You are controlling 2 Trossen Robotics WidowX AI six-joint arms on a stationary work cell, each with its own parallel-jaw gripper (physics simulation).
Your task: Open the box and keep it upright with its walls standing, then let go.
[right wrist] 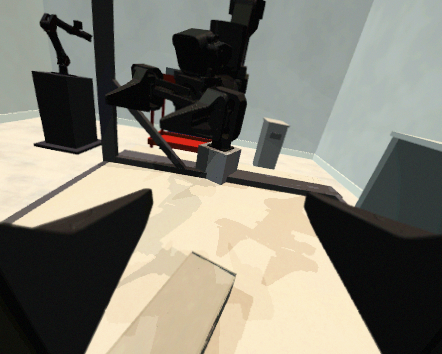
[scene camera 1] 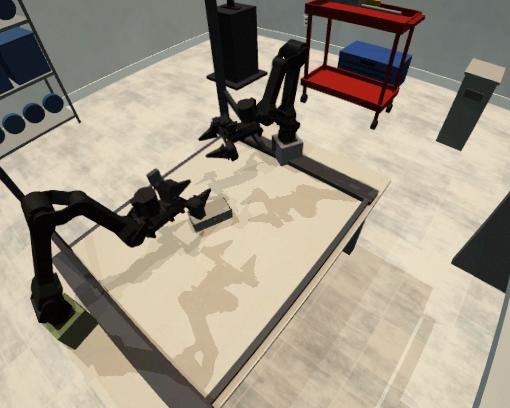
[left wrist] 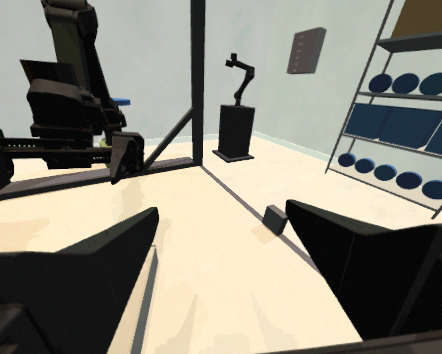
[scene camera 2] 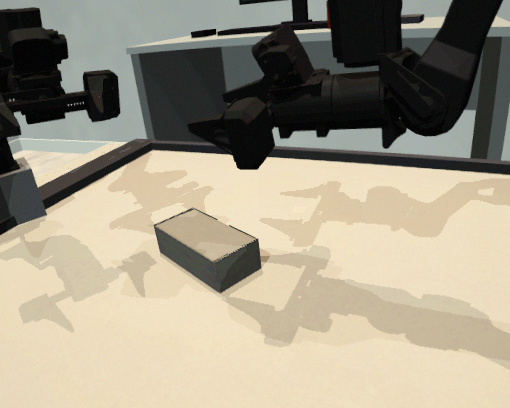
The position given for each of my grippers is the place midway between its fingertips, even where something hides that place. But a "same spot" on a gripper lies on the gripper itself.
Labels:
my left gripper: right wrist 130,111; scene camera 1; left wrist; scene camera 2 62,123
my right gripper: right wrist 230,197; scene camera 1; left wrist 56,186; scene camera 2
same spot on my left gripper: (left wrist: 378,275) = (scene camera 1: 213,131)
same spot on my right gripper: (scene camera 1: 203,196) = (scene camera 2: 254,81)

